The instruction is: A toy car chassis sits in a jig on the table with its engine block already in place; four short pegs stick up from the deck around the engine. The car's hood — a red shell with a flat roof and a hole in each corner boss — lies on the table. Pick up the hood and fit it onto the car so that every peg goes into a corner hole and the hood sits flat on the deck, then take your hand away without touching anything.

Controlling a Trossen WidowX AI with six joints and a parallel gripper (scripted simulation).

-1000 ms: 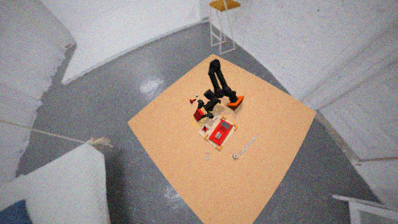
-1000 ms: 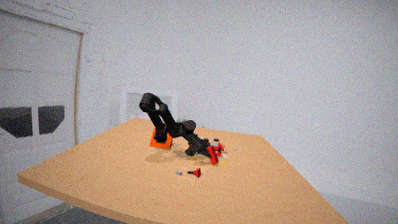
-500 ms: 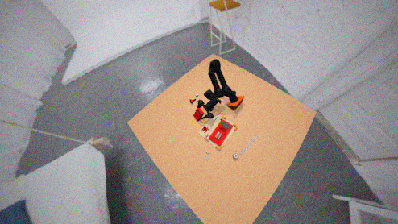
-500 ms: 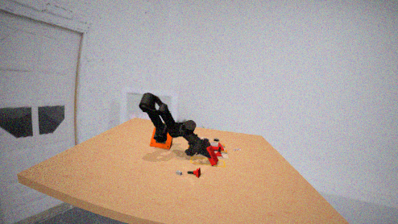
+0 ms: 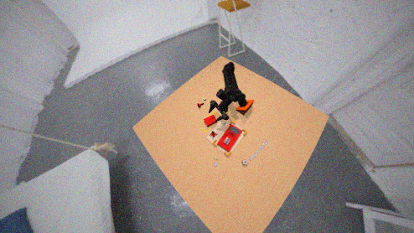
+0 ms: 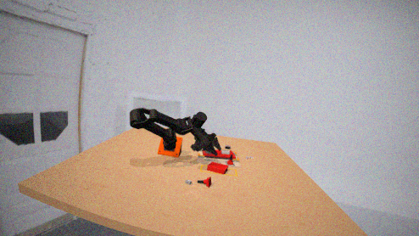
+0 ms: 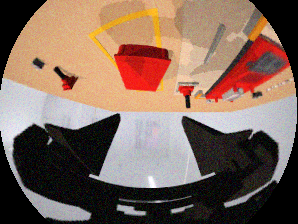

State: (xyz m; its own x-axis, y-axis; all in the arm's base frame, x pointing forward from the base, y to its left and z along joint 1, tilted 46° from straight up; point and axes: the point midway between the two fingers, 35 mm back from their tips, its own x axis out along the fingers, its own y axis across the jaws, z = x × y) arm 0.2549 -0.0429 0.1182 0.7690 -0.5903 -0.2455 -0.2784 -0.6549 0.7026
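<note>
The red hood is 8 cm below my gripper tip and 2 cm to the right of it. Also, from my gripper tip: pale strip (43 cm to the left, 9 cm below, 4 cm behind).
</note>
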